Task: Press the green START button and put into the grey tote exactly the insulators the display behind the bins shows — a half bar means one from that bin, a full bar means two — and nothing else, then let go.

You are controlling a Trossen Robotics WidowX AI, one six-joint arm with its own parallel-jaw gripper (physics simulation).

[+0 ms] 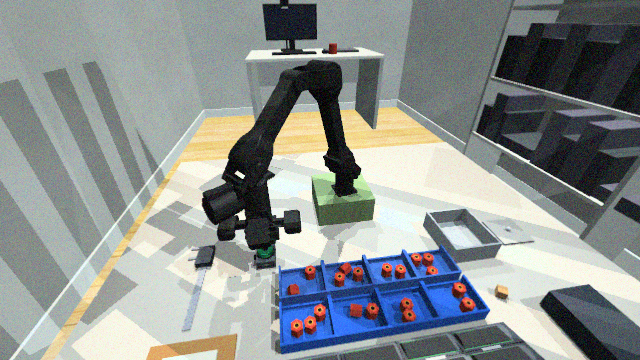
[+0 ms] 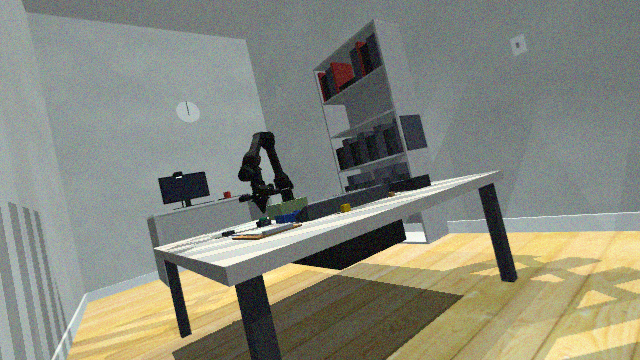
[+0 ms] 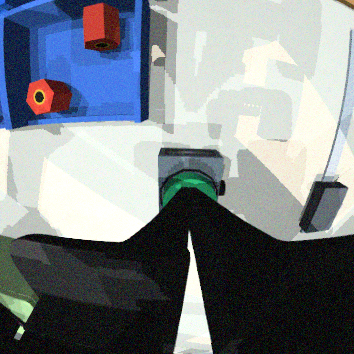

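My gripper is shut and empty, pointing down with its tips at the green START button, whose near part they hide; I cannot tell whether they touch it or how far it is pressed. The blue bins hold red hexagonal insulators, one of which stands in the corner bin beside another that lies on its side. The grey tote looks empty inside. The display is cut off by the front edge, and its bars are not readable.
A caliper lies left of the button. The arm stands on a green block. A flat grey lid lies beside the tote. A small wooden block, a black box, a clipboard and a yellow cube are around the bins.
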